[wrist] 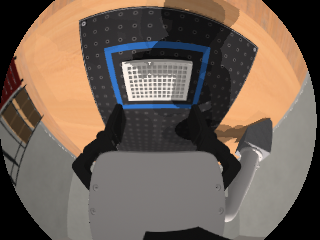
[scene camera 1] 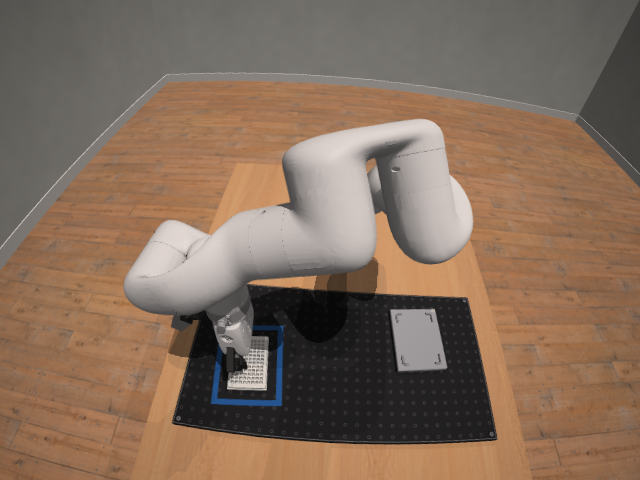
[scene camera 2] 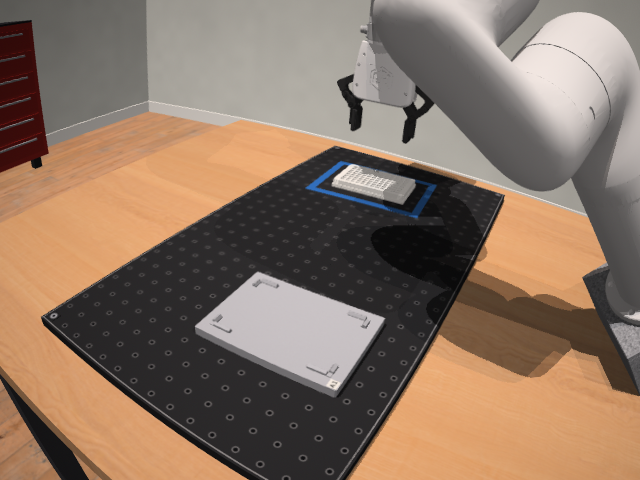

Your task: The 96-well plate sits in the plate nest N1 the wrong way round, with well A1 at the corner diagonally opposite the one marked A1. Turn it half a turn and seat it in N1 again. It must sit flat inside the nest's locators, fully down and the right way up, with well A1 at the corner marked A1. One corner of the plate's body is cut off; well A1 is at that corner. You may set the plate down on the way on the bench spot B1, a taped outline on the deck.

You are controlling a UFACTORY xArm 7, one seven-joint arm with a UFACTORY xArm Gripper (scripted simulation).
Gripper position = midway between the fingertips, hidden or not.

In view: my gripper [scene camera 2: 380, 135], a white 96-well plate [scene camera 2: 371, 182] and a grey plate nest N1 [scene camera 2: 283, 329].
The white 96-well plate also shows in the wrist view [wrist: 144, 78] and in scene camera 1 [scene camera 1: 256, 374]. My gripper is seen too in scene camera 1 [scene camera 1: 242, 346]. The grey plate nest N1 is seen too in scene camera 1 [scene camera 1: 415, 337].
